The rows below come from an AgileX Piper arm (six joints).
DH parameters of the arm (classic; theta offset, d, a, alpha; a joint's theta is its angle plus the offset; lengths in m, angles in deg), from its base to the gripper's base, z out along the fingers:
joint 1: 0 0.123 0 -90
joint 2: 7.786 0 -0.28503 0
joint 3: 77.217 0 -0.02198 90
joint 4: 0 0.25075 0 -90
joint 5: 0 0 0 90
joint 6: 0 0.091 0 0
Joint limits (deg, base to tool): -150..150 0..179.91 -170..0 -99.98..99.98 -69.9..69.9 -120..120
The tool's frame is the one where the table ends.
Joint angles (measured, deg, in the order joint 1, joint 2, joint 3, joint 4, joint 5, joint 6), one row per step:
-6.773 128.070 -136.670 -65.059 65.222 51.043
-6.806 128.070 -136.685 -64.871 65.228 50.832
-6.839 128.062 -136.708 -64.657 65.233 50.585
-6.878 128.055 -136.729 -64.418 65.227 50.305
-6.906 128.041 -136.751 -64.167 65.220 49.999
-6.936 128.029 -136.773 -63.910 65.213 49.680
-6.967 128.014 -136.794 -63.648 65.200 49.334
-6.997 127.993 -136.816 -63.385 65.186 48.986
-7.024 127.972 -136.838 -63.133 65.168 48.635
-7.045 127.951 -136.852 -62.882 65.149 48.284
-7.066 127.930 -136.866 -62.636 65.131 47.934
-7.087 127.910 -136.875 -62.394 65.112 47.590
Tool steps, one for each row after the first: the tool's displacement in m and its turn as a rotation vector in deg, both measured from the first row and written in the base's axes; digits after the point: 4 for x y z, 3 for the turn. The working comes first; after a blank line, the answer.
Tool pose at each row, in the base's axes (x y z in m, rotation vector in deg; the steps are taken from these numbers as rounded here):
0.4761 -0.1320 0.3769 47.855 101.956 -55.231
0.4761 -0.1322 0.3768 47.803 102.161 -55.196
0.4760 -0.1323 0.3767 47.734 102.387 -55.150
0.4760 -0.1325 0.3765 47.643 102.642 -55.097
0.4759 -0.1326 0.3764 47.525 102.915 -55.037
0.4759 -0.1326 0.3763 47.399 103.198 -54.980
0.4759 -0.1327 0.3763 47.246 103.496 -54.931
0.4758 -0.1328 0.3762 47.092 103.788 -54.876
0.4757 -0.1328 0.3762 46.922 104.074 -54.829
0.4757 -0.1328 0.3762 46.741 104.367 -54.782
0.4757 -0.1328 0.3761 46.558 104.657 -54.738
0.4757 -0.1329 0.3760 46.375 104.945 -54.696

0.0000 -0.0002 -0.0001 0.098 0.150 0.064
-0.0001 -0.0003 -0.0002 0.204 0.314 0.145
-0.0001 -0.0005 -0.0004 0.318 0.499 0.247
-0.0002 -0.0006 -0.0005 0.432 0.699 0.371
-0.0002 -0.0006 -0.0006 0.546 0.910 0.499
-0.0002 -0.0007 -0.0006 0.652 1.140 0.642
-0.0003 -0.0008 -0.0007 0.757 1.362 0.788
-0.0004 -0.0008 -0.0007 0.848 1.586 0.941
-0.0004 -0.0008 -0.0007 0.938 1.817 1.101
-0.0004 -0.0008 -0.0008 1.024 2.048 1.260
-0.0004 -0.0009 -0.0009 1.109 2.279 1.418

